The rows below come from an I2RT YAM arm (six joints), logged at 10 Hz.
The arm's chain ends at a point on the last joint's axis. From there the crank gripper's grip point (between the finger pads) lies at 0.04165 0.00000 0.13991 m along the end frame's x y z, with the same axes.
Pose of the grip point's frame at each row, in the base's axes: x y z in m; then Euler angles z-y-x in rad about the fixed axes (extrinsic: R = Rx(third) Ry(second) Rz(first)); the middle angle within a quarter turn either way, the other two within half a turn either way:
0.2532, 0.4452, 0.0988, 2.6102, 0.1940, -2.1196
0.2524, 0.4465, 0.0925, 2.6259, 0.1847, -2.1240
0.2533, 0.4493, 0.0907, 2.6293, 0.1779, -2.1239
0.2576, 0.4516, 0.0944, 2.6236, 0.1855, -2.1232
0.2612, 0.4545, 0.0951, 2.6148, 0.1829, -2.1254
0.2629, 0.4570, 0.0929, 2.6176, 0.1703, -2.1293
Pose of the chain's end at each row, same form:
0.2615, 0.3332, 0.1920, 2.6102, 0.1940, -2.1196
0.2623, 0.3346, 0.1857, 2.6259, 0.1847, -2.1240
0.2643, 0.3374, 0.1838, 2.6293, 0.1779, -2.1239
0.2674, 0.3397, 0.1876, 2.6236, 0.1855, -2.1232
0.2712, 0.3430, 0.1888, 2.6148, 0.1829, -2.1254
0.2747, 0.3459, 0.1869, 2.6176, 0.1703, -2.1293

